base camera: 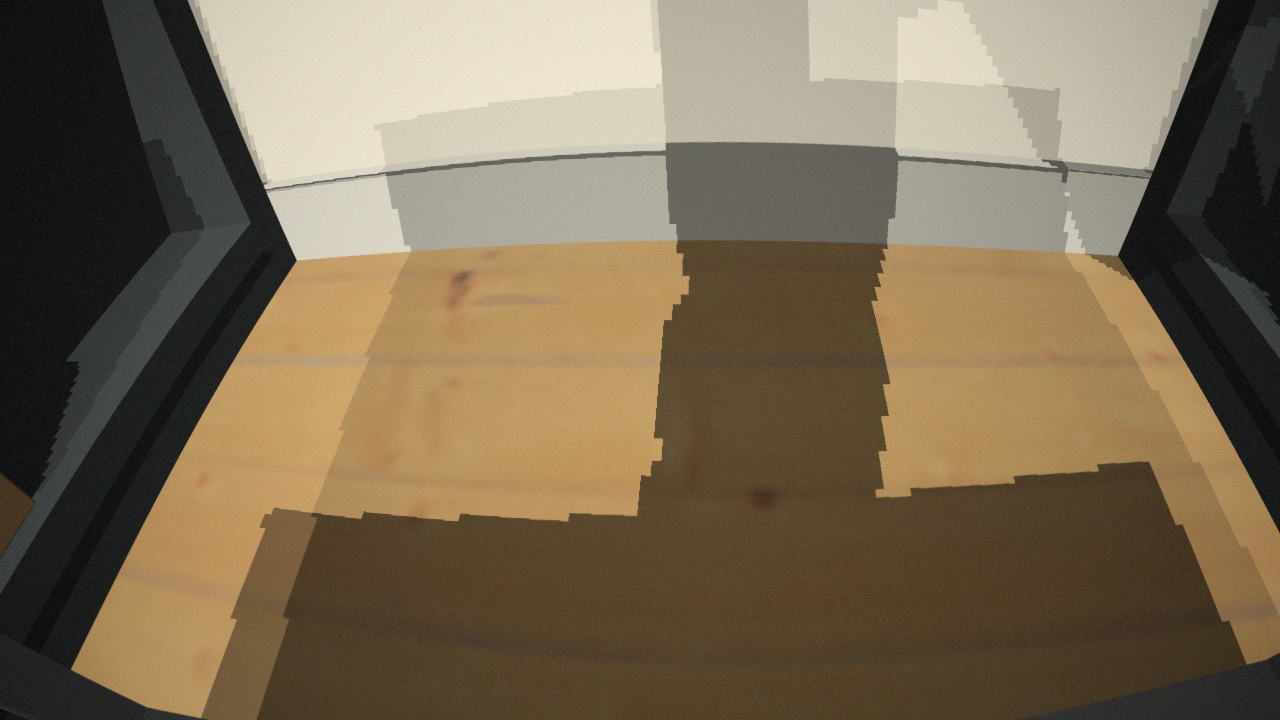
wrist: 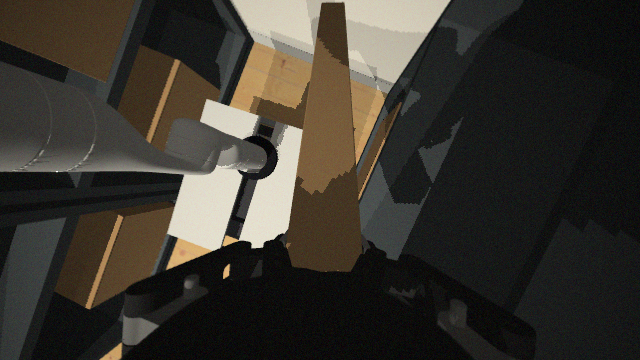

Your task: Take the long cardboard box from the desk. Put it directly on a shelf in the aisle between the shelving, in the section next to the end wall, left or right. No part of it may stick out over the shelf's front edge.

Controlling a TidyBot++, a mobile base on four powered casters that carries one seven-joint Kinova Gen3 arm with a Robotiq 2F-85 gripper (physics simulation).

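The long cardboard box is in my gripper, which is shut on it by its near part. In the wrist view the box reaches from the fingers up to the top edge, narrowing with distance, its far part in front of the floor and the end wall. It is over the aisle, apart from the shelves as far as I can see. The box and gripper do not show in the base camera view. Dark shelving stands on the left and right of the aisle.
The white mobile base stands in the aisle, with the grey arm at the wrist view's left. Brown boxes sit in the left shelving. Another brown box shows low at the right shelving. The wooden floor runs to the end wall.
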